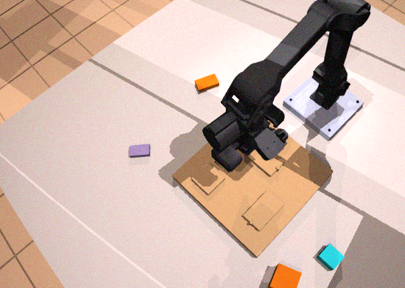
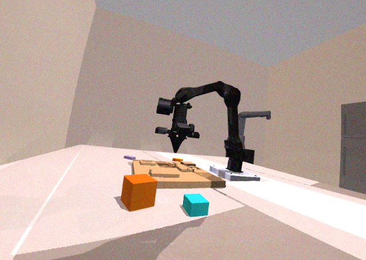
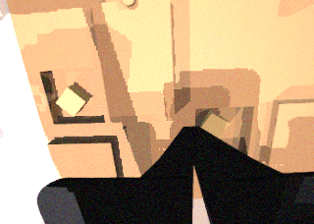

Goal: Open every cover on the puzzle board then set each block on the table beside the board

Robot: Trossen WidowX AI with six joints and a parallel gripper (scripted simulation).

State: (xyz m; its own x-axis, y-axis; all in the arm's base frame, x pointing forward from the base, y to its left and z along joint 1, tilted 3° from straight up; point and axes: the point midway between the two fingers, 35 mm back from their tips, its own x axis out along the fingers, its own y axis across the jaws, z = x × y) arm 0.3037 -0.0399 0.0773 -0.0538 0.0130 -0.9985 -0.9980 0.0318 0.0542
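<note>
My gripper tip is now 10 mm short of the tan puzzle board, 30 mm to the right of it and 60 mm above it. From my gripper tip the other things lie so: orange cube 170 mm ahead, 260 mm to the left, 50 mm below; purple block 170 mm ahead, 240 mm to the right, 70 mm below; flat orange block 120 mm behind, 260 mm to the right, 70 mm below.
</note>
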